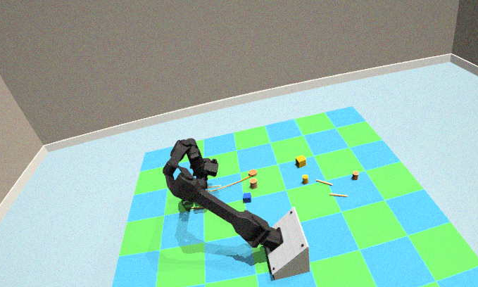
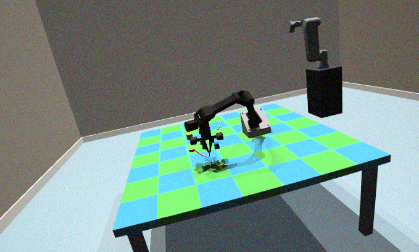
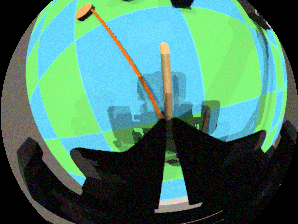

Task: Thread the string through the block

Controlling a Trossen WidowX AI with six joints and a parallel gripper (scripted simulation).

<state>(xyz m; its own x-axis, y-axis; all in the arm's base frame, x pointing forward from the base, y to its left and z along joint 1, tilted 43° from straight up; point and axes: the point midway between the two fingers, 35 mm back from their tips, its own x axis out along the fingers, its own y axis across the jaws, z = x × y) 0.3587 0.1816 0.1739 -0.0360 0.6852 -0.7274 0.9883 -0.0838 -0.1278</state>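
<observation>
Now: the blue block 170 mm to the right of my gripper tip, 70 mm behind it and 40 mm below it. Round my gripper tip: thin wooden stick: 20 mm to the right; then brown cylinder: 210 mm to the right, 40 mm below; then round wooden button: 220 mm to the right, 90 mm ahead, 50 mm below.
</observation>
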